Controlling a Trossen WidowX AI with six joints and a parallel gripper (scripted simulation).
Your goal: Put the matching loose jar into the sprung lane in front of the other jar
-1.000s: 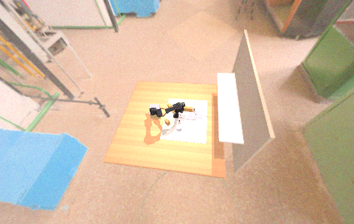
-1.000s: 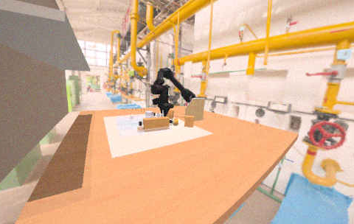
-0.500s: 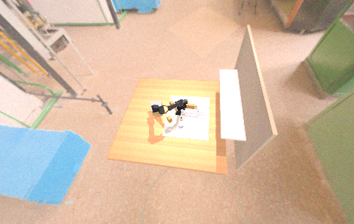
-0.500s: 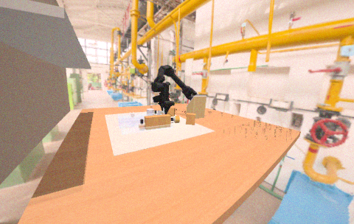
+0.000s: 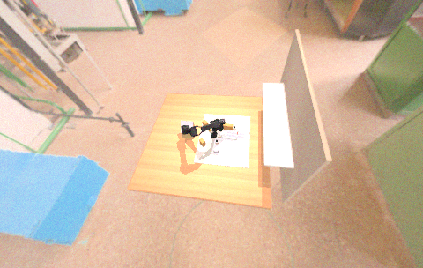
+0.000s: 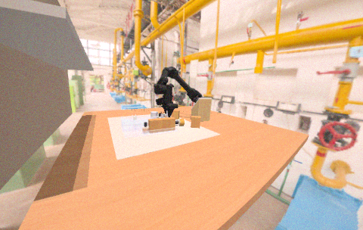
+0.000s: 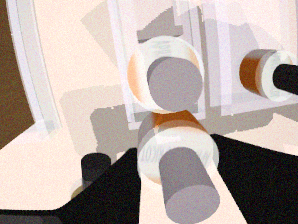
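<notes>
Now: the white mat 9 cm ahead of my gripper tip, 5 cm below it and 1 cm to the right of it.
</notes>
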